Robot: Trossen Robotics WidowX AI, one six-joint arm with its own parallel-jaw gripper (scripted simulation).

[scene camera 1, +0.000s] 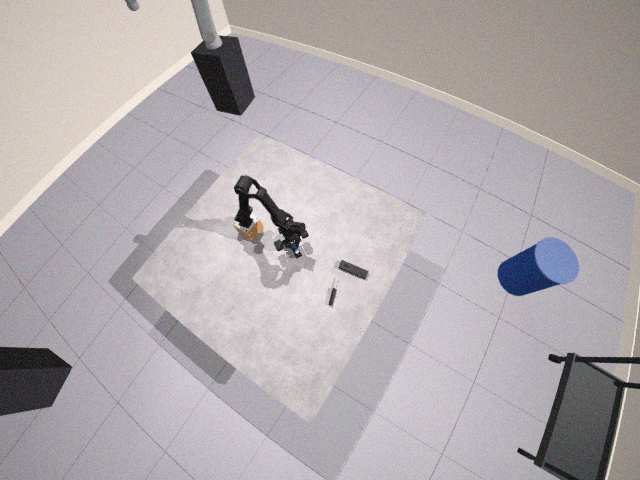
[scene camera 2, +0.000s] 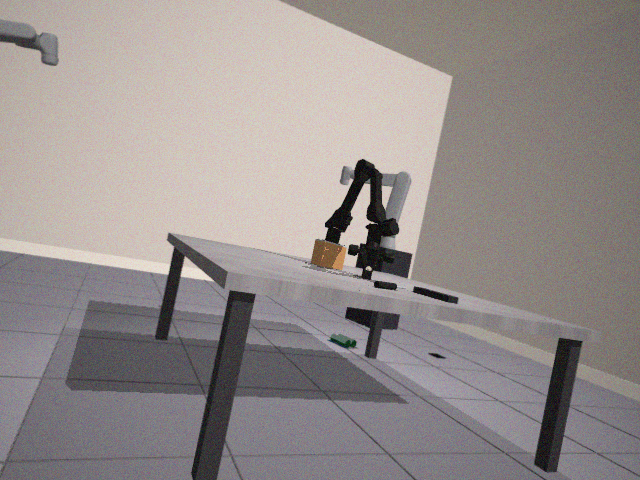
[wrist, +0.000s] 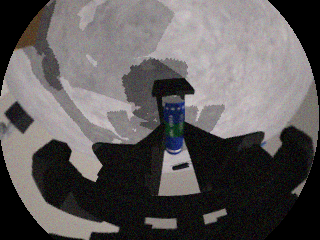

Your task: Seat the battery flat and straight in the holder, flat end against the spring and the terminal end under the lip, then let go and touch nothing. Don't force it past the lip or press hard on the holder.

Labels:
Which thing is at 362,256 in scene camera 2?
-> The gripper.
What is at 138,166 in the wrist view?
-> The gripper.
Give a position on a battery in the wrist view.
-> At 173,113

